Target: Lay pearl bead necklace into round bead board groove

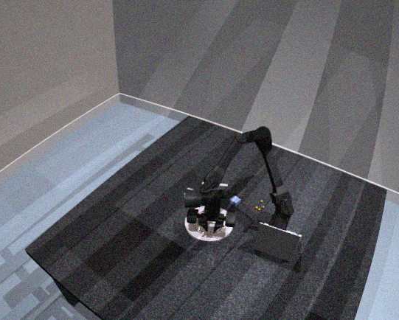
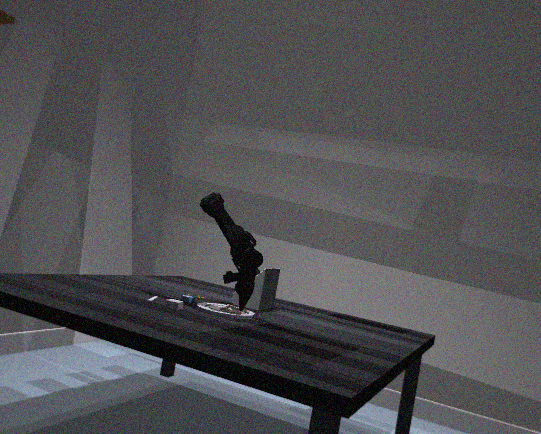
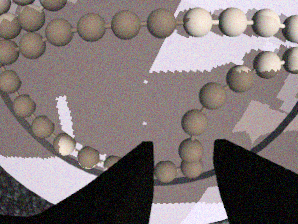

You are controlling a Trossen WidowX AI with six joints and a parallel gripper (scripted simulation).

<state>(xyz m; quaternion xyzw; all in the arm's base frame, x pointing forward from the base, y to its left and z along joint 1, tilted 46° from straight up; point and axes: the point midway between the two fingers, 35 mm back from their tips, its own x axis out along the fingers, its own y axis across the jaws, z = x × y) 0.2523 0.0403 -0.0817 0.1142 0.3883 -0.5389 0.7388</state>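
Right now my gripper tip is 3 cm short of the round white bead board, 4 cm to the left of it and 1 cm above it. From my gripper tip the other things lie so: small white block: 20 cm ahead, 14 cm to the right; small blue cube: 1 cm ahead, 22 cm to the right, 1 cm below; thin white stick: 15 cm ahead, 27 cm to the right, 1 cm below.
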